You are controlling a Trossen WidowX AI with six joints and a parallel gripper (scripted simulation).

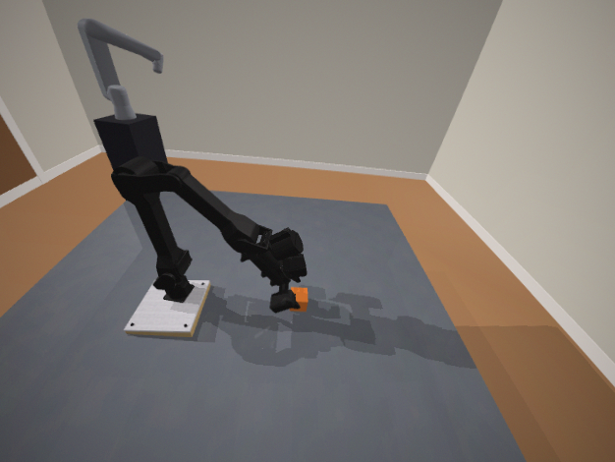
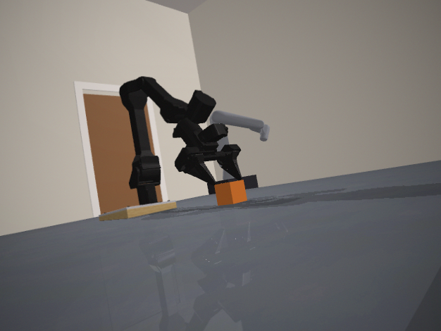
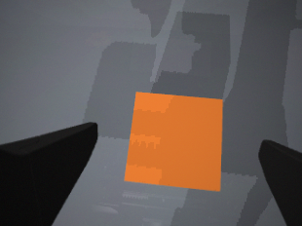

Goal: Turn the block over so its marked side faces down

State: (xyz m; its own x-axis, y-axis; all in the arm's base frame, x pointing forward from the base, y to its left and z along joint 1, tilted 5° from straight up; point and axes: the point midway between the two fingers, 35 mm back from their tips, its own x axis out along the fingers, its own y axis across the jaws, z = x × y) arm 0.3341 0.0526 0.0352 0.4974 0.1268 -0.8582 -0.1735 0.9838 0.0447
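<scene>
My gripper tip is now 10 mm past the orange block and 30 mm above it.
</scene>
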